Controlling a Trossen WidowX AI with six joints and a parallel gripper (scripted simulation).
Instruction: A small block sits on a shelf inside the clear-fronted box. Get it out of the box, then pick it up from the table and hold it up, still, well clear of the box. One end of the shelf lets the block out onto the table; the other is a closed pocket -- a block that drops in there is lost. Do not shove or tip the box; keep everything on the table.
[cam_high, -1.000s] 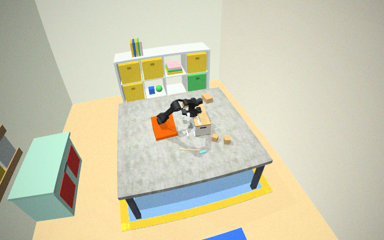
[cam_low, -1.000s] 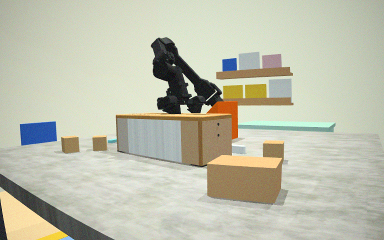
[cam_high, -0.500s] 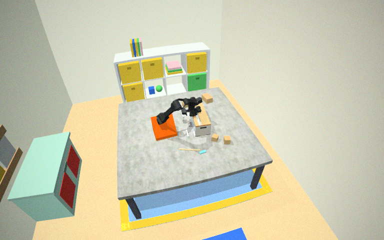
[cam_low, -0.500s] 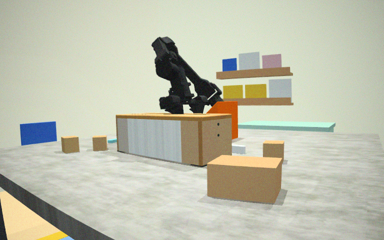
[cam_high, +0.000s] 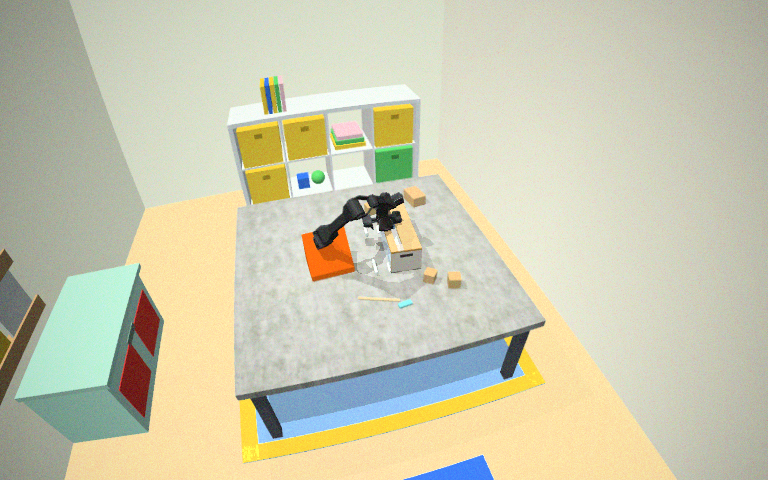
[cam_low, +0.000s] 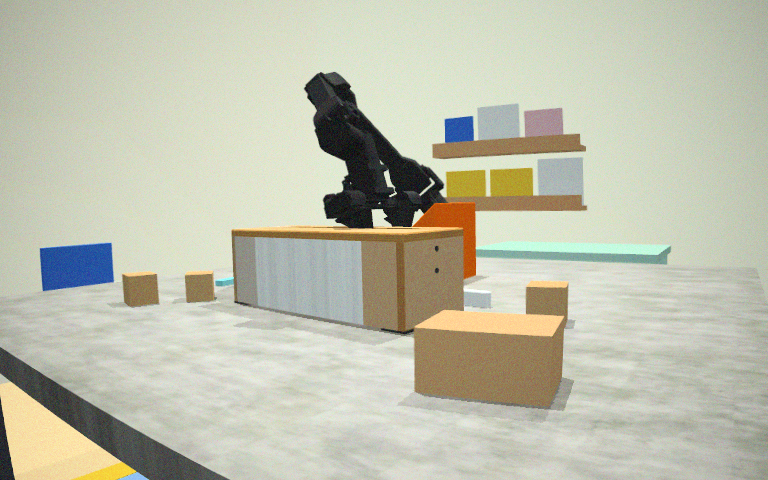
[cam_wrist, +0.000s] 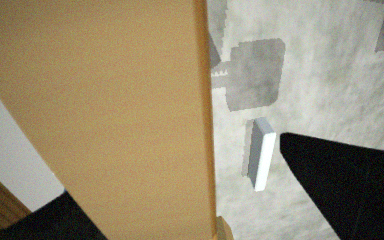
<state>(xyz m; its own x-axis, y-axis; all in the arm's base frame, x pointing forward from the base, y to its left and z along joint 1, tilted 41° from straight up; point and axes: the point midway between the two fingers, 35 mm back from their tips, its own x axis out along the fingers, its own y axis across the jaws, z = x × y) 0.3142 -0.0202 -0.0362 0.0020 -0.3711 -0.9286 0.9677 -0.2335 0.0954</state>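
My gripper tip is now 6 cm short of the blue block and 1 cm to the right of it. The rest, counted from my gripper tip: cyan piece 9 cm behind, 44 cm to the right, 8 cm below; then wooden box 2 cm ahead, 5 cm to the right, 2 cm below; then thin stick 18 cm behind, 36 cm to the right, 8 cm below.
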